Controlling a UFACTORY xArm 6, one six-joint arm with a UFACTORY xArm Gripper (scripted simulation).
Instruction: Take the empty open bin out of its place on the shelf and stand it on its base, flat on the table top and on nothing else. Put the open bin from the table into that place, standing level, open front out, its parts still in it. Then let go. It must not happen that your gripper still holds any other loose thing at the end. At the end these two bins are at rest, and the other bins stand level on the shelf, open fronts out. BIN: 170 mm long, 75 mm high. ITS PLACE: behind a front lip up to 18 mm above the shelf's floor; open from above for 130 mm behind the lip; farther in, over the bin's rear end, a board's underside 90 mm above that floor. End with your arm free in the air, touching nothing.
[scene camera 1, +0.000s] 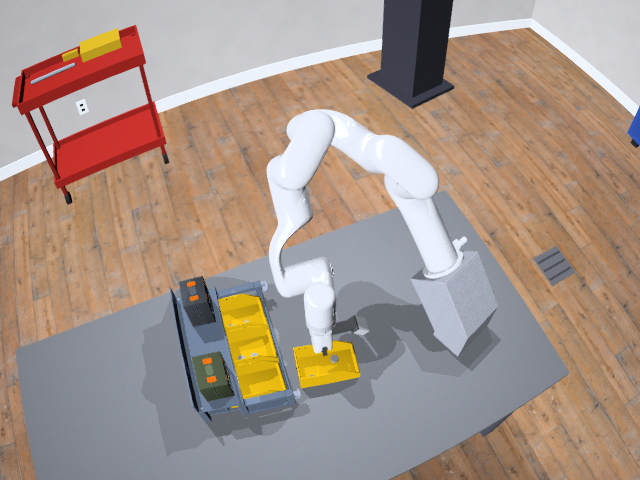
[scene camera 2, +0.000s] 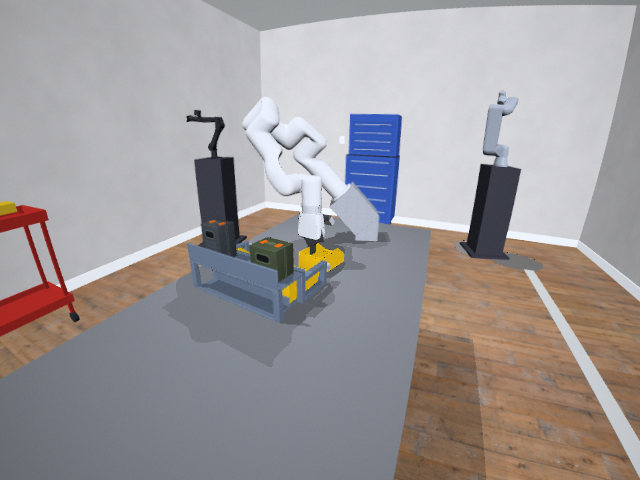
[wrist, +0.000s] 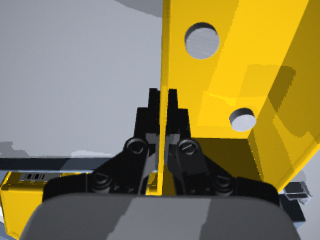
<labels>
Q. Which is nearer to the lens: the olive box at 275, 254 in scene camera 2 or the dark grey box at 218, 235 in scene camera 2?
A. The olive box.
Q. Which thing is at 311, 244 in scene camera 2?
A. The gripper.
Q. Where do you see an olive box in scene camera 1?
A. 213, 380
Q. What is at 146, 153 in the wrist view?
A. The gripper.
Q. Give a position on a dark grey box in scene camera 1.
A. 194, 294
</labels>
